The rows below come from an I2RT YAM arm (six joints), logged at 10 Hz.
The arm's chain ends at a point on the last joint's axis. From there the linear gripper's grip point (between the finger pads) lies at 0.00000 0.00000 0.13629 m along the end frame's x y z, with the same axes.
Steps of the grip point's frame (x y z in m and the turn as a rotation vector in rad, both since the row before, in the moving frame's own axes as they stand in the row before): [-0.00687 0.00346 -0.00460 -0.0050 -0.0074 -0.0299]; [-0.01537 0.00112 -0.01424 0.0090 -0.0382 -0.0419]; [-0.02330 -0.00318 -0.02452 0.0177 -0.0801 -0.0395]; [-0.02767 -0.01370 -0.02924 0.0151 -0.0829 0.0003]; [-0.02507 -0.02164 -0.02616 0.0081 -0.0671 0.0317]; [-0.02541 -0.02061 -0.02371 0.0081 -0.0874 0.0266]
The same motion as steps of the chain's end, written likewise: [-0.00587 0.00276 -0.00459 -0.0050 -0.0074 -0.0299]; [-0.01014 0.00224 -0.01414 0.0090 -0.0382 -0.0419]; [-0.01235 -0.00099 -0.02406 0.0177 -0.0801 -0.0395]; [-0.01639 -0.01164 -0.02876 0.0151 -0.0829 0.0003]; [-0.01595 -0.02039 -0.02585 0.0081 -0.0671 0.0317]; [-0.01353 -0.01935 -0.02319 0.0081 -0.0874 0.0266]
